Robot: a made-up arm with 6 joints. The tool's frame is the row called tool.
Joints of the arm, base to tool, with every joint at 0 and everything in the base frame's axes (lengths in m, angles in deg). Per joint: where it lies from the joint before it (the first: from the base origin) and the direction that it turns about. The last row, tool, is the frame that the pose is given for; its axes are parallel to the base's.
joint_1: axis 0 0 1 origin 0.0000 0.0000 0.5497
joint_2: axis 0 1 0 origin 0.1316 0.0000 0.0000
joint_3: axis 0 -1 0 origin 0.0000 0.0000 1.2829
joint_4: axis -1 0 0 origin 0.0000 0.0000 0.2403
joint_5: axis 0 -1 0 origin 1.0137 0.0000 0.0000
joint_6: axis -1 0 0 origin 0.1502 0.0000 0.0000
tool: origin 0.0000 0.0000 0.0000
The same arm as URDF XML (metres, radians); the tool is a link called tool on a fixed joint. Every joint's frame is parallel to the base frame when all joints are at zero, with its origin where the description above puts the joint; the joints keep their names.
<robot name="arm">
  <joint name="tool_joint" type="fixed">
    <parent link="link6"/>
    <child link="tool"/>
    <origin xyz="0 0 0" rpy="0 0 0"/>
  </joint>
  <joint name="joint_6" type="continuous">
    <parent link="link5"/>
    <child link="link6"/>
    <origin xyz="0.1502 0 0" rpy="0 0 0"/>
    <axis xyz="-1 0 0"/>
  </joint>
  <joint name="joint_5" type="continuous">
    <parent link="link4"/>
    <child link="link5"/>
    <origin xyz="1.0137 0 0" rpy="0 0 0"/>
    <axis xyz="0 -1 0"/>
  </joint>
  <joint name="joint_4" type="continuous">
    <parent link="link3"/>
    <child link="link4"/>
    <origin xyz="0 0 0.2403" rpy="0 0 0"/>
    <axis xyz="-1 0 0"/>
  </joint>
  <joint name="joint_3" type="continuous">
    <parent link="link2"/>
    <child link="link3"/>
    <origin xyz="0 0 1.2829" rpy="0 0 0"/>
    <axis xyz="0 -1 0"/>
  </joint>
  <joint name="joint_2" type="continuous">
    <parent link="link1"/>
    <child link="link2"/>
    <origin xyz="0.1316 0 0" rpy="0 0 0"/>
    <axis xyz="0 1 0"/>
  </joint>
  <joint name="joint_1" type="continuous">
    <parent link="base"/>
    <child link="link1"/>
    <origin xyz="0 0 0.5497" rpy="0 0 0"/>
    <axis xyz="0 0 1"/>
  </joint>
  <link name="base"/>
  <link name="link1"/>
  <link name="link2"/>
  <link name="link3"/>
  <link name="link4"/>
  <link name="link5"/>
  <link name="link6"/>
  <link name="tool"/>
</robot>

